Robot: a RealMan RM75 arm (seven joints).
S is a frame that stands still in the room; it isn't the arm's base.
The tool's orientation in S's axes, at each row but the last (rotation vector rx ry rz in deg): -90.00, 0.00, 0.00; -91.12, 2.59, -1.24; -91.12, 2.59, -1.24; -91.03, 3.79, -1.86; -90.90, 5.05, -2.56
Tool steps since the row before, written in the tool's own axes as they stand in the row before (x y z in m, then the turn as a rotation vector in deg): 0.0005, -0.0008, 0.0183, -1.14, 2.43, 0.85; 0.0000, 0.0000, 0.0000, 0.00, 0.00, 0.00; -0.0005, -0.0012, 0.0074, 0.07, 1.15, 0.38; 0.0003, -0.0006, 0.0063, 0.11, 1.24, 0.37; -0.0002, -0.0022, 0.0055, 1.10, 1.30, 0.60
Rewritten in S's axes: 0.0005, 0.0183, 0.0008, -1.14, 0.85, -2.43; 0.0000, 0.0000, 0.0000, 0.00, 0.00, 0.00; -0.0002, 0.0074, 0.0011, 0.07, 0.35, -1.16; 0.0007, 0.0063, 0.0005, 0.11, 0.34, -1.25; 0.0003, 0.0055, 0.0021, 1.11, 0.48, -1.34
